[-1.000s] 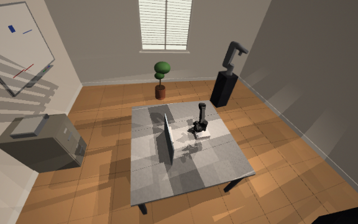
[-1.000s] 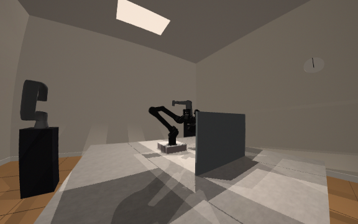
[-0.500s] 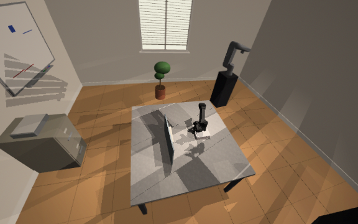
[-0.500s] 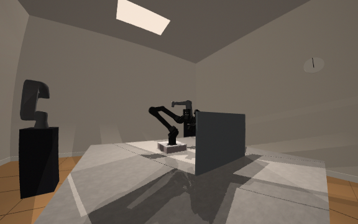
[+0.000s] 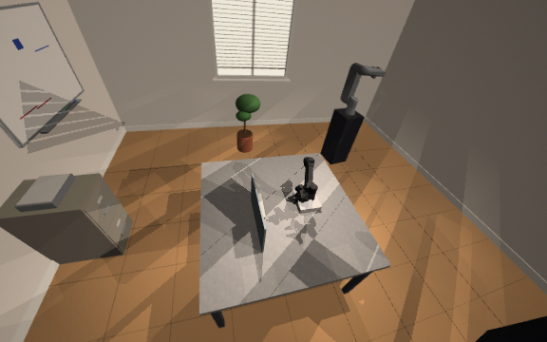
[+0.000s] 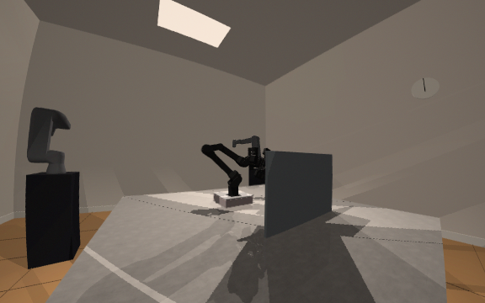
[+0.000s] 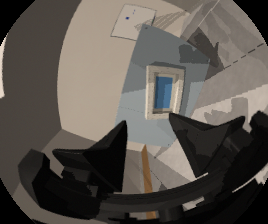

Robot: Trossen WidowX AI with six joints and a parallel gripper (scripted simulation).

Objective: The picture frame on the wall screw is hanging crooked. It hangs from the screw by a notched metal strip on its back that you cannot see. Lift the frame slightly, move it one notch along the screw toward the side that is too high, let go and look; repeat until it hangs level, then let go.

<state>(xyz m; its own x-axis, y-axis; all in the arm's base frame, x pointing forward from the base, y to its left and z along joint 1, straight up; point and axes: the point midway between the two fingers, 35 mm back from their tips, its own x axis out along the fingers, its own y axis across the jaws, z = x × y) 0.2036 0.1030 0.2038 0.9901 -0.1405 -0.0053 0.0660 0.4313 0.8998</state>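
My gripper tip is now 190 mm short of the picture frame, 90 mm above it and 40 mm to the left of it. Round my gripper tip: grey wall panel (200 mm ahead, 100 mm below, 30 mm to the right).
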